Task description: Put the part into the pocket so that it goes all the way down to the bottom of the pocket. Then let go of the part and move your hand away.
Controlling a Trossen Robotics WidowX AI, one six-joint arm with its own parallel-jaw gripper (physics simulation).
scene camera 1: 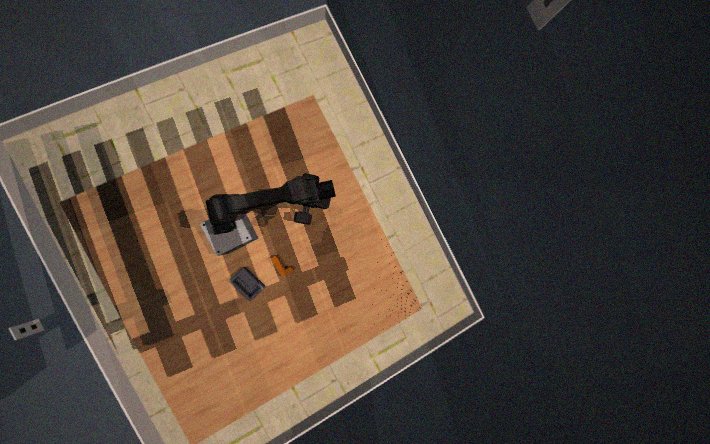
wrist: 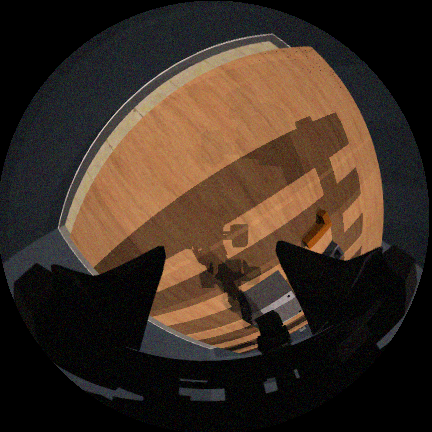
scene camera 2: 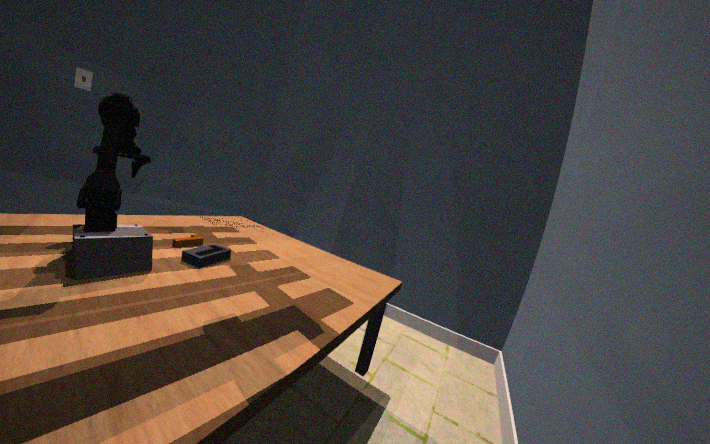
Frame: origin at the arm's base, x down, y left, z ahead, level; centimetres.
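Seen in the pictures: gripper, fingertip midpoint: (wrist: 221,249) (scene camera 2: 121,175); arm's base, origin of the base link: (scene camera 1: 227,224) (wrist: 266,317) (scene camera 2: 99,229).
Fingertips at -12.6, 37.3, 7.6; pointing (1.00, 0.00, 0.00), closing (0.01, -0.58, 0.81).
Observation:
Pixels of each thing's middle, then the offset from my fingertips to it, as dx, dy, dz. Level surfaces: height alone.
- orange L-shaped piece, body centre: (wrist: 315,228) (scene camera 2: 186,240) (scene camera 1: 282,264) +21.6, -25.2, +19.8
- dark grey block, body centre: (wrist: 327,261) (scene camera 2: 207,254) (scene camera 1: 247,283) +21.2, -43.8, +21.3
- wooden table, its level: dx +23.1
The part is an orange L-shaped piece (scene camera 1: 281,265) (scene camera 2: 187,241) (wrist: 317,233) lying flat on the table, beside the pocket block. The pocket is a recess in a dark grey block (scene camera 1: 238,274) (scene camera 2: 195,260) on the table; a bit of the block shows behind the right finger in the wrist view. The recess looks empty. My gripper (wrist: 221,249) is open and empty, its two black fingers wide apart, high above the table. In the wrist view the part lies beyond the right finger. The fingertips are hard to make out in the scene views.
The black arm rises from a grey base box (scene camera 1: 230,241) (scene camera 2: 112,255) (wrist: 272,295), close to the block and the part. The wooden table (scene camera 1: 314,335) (scene camera 2: 172,345) (wrist: 210,130) carries striped shadows. Its edge and a dark leg (scene camera 2: 370,340) show in the second scene view. Dark walls stand around.

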